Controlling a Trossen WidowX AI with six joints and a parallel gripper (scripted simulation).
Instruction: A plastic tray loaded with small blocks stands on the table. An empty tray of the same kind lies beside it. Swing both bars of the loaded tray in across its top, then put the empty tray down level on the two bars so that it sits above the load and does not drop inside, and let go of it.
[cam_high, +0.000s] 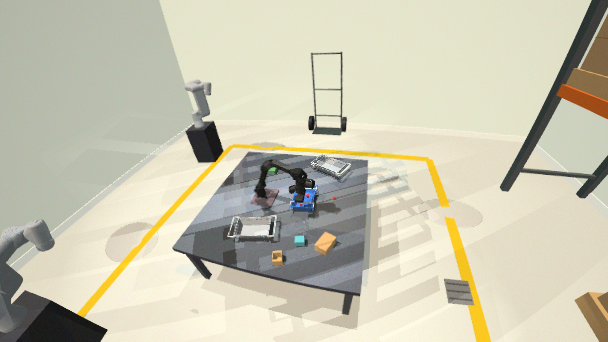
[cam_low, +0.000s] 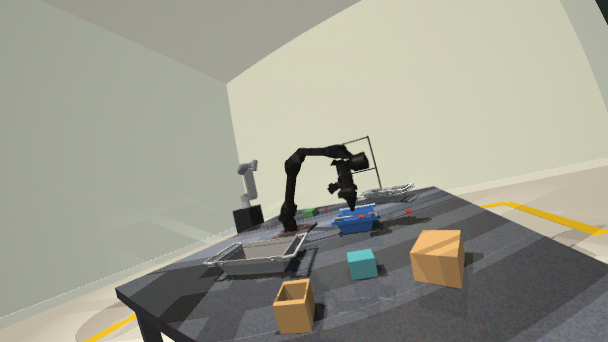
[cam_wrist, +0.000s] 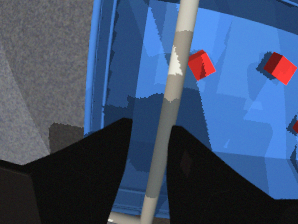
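Now: gripper tip 32 cm past the grey tray, 24 cm to the left of it and 4 cm above it. The rest, counted from my gripper tip: red block 24 cm ahead, 12 cm to the left, 8 cm below; then orange box 33 cm to the right, 19 cm ahead, 6 cm below; then teal cube 31 cm to the right, 6 cm below, 2 cm ahead.
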